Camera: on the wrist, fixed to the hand. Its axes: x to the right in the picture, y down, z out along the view.
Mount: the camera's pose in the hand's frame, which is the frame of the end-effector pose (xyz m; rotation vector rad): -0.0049 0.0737 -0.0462 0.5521 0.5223 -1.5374
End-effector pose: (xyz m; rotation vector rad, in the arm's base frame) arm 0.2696 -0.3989 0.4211 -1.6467 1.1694 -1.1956
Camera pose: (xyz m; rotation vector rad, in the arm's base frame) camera 0.2074 -0.4179 0.3631 1.6583 0.5083 2.5868
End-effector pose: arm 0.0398 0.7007 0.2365 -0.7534 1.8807 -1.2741
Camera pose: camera -0.0005 0.7530 0.1797 1.3588 -0.6829 2.2928
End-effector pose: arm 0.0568 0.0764 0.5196 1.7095 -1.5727 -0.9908
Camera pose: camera 0.0559 0.0706 0.6065 -2.9521 -0.0834 0.4714
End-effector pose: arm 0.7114 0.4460 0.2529 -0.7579 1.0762 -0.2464
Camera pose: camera 0.6566 0.4820 0.1955 -0.8848 0.6080 -2.0395
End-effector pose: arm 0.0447 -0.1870 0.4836 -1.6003 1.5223 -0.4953
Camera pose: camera -0.0368 -0.1888 0.4529 -1.9500 0.0405 -2.0386
